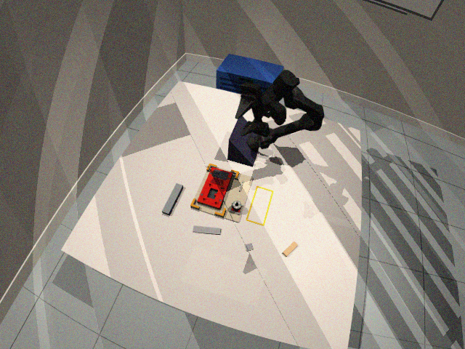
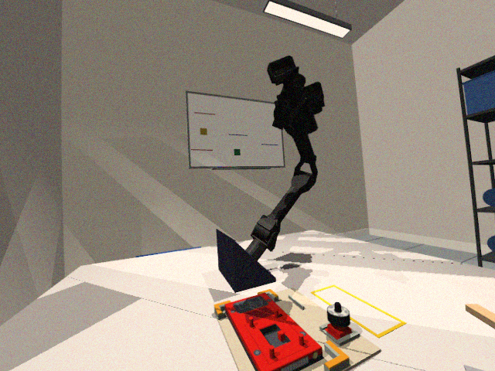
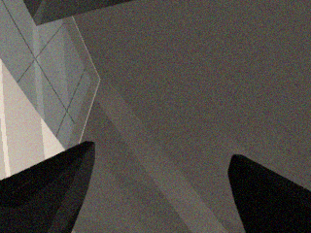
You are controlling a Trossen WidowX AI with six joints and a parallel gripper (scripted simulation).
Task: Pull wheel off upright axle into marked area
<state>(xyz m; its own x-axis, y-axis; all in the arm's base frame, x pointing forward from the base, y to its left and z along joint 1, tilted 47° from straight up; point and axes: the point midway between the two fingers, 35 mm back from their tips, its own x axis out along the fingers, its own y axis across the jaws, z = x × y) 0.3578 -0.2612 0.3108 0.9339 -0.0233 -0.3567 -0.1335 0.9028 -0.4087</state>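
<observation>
Now: the wheel 450 mm below my gripper tip, 30 mm to the left of it and 10 mm ahead of it. From my gripper tip the other things lie so: wooden block (490 mm below, 320 mm to the left, 90 mm ahead); black axle (460 mm below, 30 mm to the left, 10 mm ahead).
</observation>
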